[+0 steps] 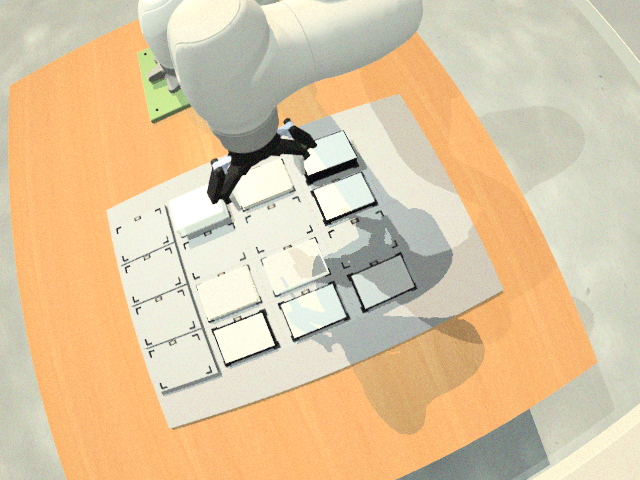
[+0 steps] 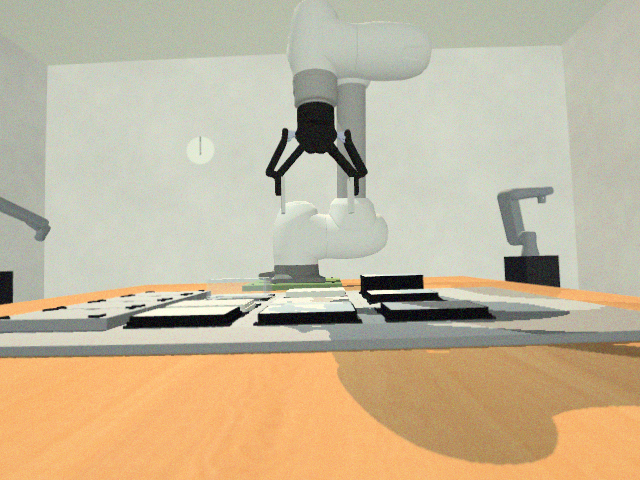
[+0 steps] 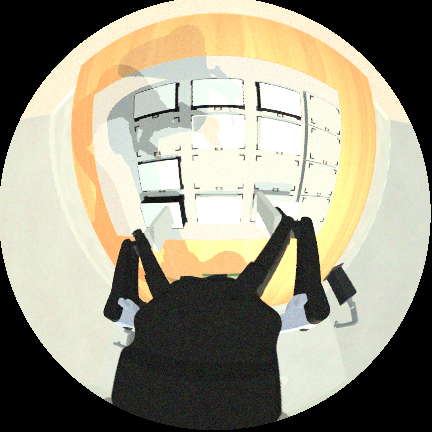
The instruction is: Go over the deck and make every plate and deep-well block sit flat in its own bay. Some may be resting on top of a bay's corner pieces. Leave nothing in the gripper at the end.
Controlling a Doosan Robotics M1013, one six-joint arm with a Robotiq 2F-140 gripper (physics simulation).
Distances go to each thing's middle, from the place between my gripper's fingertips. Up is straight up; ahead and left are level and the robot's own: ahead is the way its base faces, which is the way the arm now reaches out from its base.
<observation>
I see the raised panel (image 1: 188,360) 37 cm to the right of my hand, 18 cm ahead of it and 17 cm below it.
</observation>
